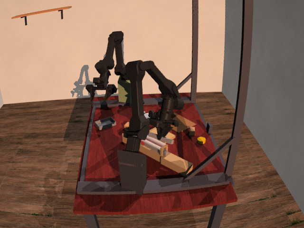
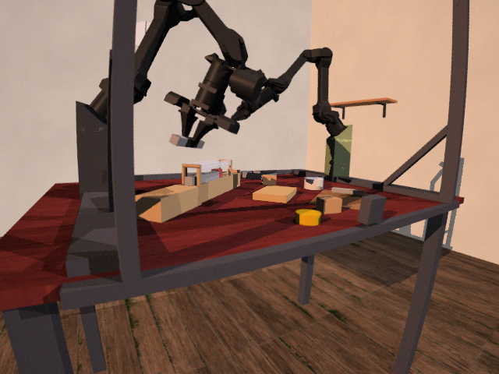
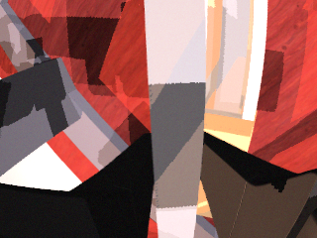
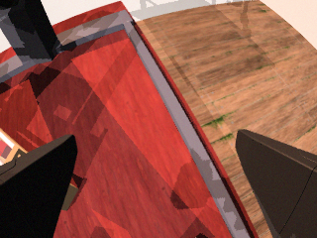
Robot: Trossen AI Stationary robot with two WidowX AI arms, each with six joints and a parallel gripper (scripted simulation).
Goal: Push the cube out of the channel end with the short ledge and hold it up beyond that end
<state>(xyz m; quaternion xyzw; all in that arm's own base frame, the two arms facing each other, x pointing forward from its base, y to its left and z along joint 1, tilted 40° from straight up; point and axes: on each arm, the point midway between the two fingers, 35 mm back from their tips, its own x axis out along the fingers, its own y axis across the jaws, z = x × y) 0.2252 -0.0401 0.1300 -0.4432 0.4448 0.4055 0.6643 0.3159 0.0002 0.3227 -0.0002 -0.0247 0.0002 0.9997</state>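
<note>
Right now my left hand is 60 mm short of the channel, 70 mm to the left of it and 110 mm above it. From my left hand the other things lie so: yellow disc 250 mm behind, 140 mm to the right, 160 mm below; then grey tray 310 mm ahead, 410 mm to the right, 160 mm below; then flat tan block 30 mm behind, 240 mm to the right, 160 mm below.
</note>
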